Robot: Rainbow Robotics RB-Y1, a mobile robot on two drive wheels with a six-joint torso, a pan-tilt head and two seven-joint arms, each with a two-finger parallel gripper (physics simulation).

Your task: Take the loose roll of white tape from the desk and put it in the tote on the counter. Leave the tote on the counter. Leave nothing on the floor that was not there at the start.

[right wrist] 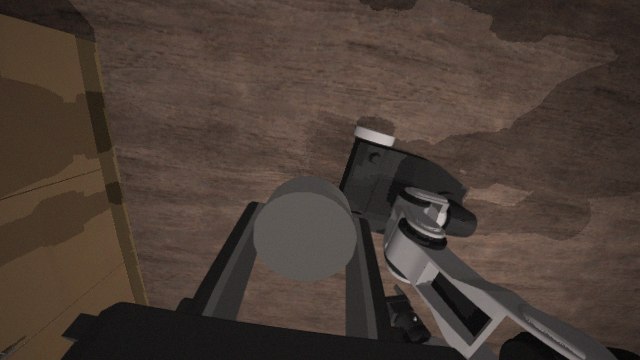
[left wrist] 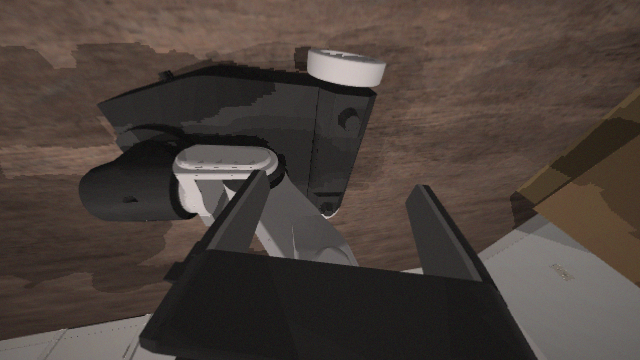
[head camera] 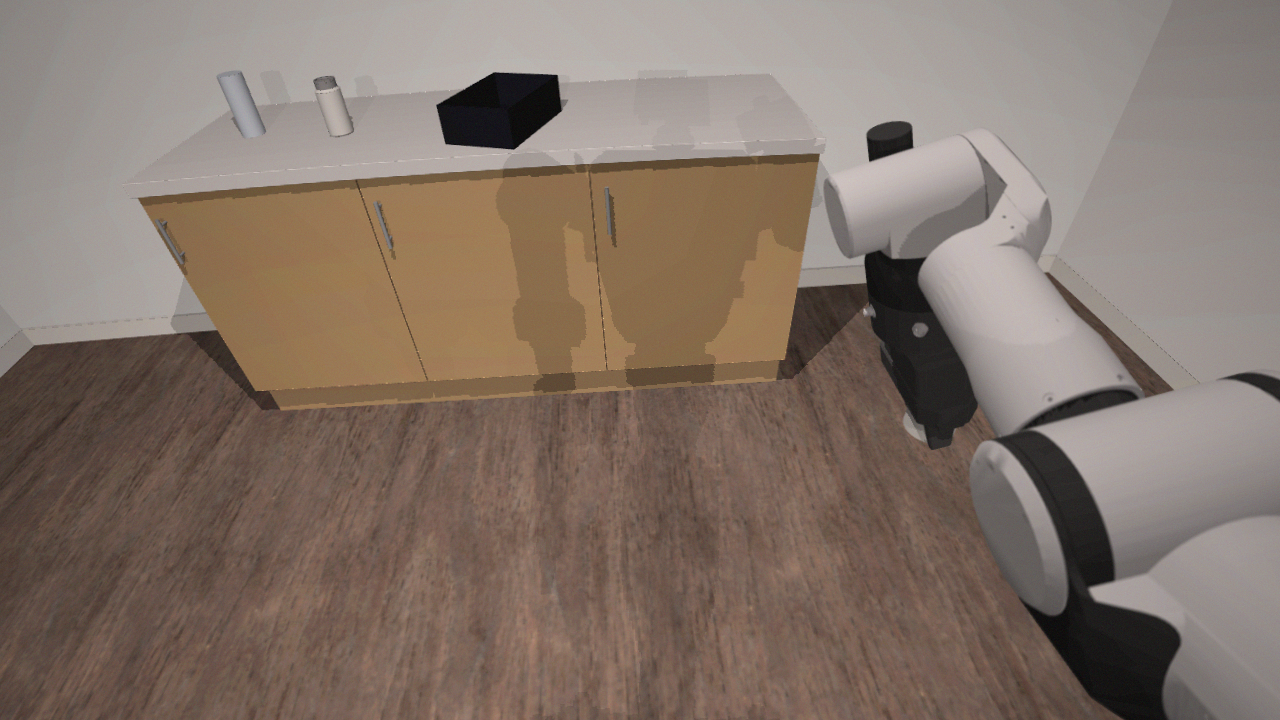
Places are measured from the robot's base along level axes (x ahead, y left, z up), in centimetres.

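Pixels of known places: left gripper, fingertip midpoint: (right wrist: 383,287) (left wrist: 337,186); right gripper, fingertip midpoint: (right wrist: 307,220) (head camera: 927,424).
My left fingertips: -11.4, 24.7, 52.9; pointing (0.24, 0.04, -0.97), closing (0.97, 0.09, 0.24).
Note:
Behind a point stands the place of what it marks, as x, y, z.
My right gripper (head camera: 927,431) {29.6, -25.1, 100.7} (right wrist: 307,220) {29.6, -25.1, 100.7} is shut on the roll of white tape (head camera: 913,424) {28.5, -23.1, 101.9} (right wrist: 305,237) {29.7, -25.5, 102.9}. In the right wrist view the roll shows as a round grey face between the fingers; in the head view it is partly hidden by the gripper, which hangs low at the right, apart from the counter. The black open tote (head camera: 477,126) {129.8, 52.5, 96.4} stands on the light counter (head camera: 733,98) {167.8, -12.8, 91.1}, a little left of its middle. My left gripper (left wrist: 337,186) {-11.4, 24.7, 53.0} is open and empty in the left wrist view and does not show in the head view. The desk does not show.
A pale blue cylinder (head camera: 241,105) {142.4, 124.5, 100.2} and a white bottle with a grey cap (head camera: 333,109) {140.1, 95.7, 98.6} stand on the counter left of the tote. Wooden cabinet doors (head camera: 483,268) {125.7, 57.7, 57.4} are below. The robot's dark base (left wrist: 240,107) {-26.2, 16.4, 17.0} (right wrist: 372,180) {-4.1, -6.4, 19.1} has a white wheel (left wrist: 345,68) (right wrist: 374,136) on the wooden floor.

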